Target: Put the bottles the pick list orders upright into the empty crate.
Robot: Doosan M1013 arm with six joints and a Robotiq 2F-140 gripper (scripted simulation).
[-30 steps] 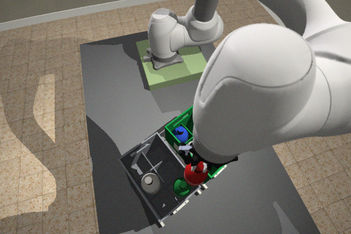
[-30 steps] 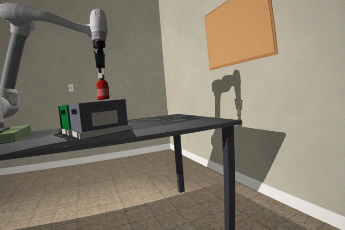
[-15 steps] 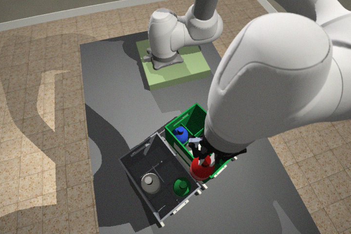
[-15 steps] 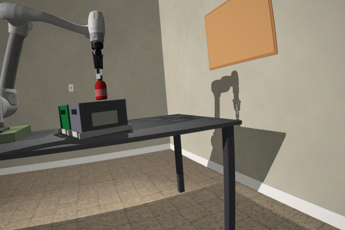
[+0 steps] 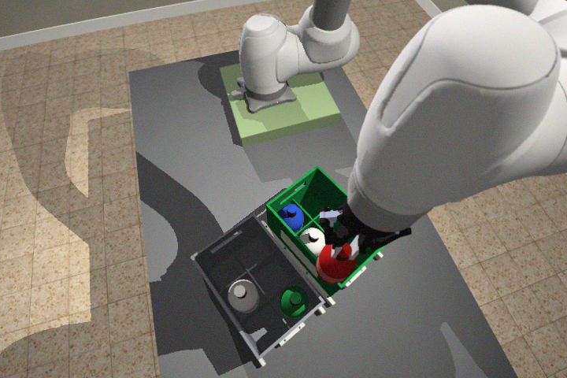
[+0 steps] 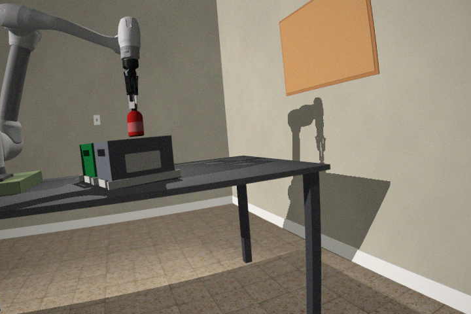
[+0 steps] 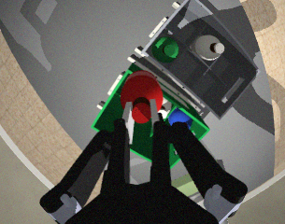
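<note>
The red bottle is 80 mm below my hand. The rest, counted from my hand: blue bottle: 180 mm behind, 20 mm to the right, 260 mm below; green bottle: 30 mm ahead, 100 mm to the right, 260 mm below; green crate: 110 mm behind, 50 mm to the left, 270 mm below.
</note>
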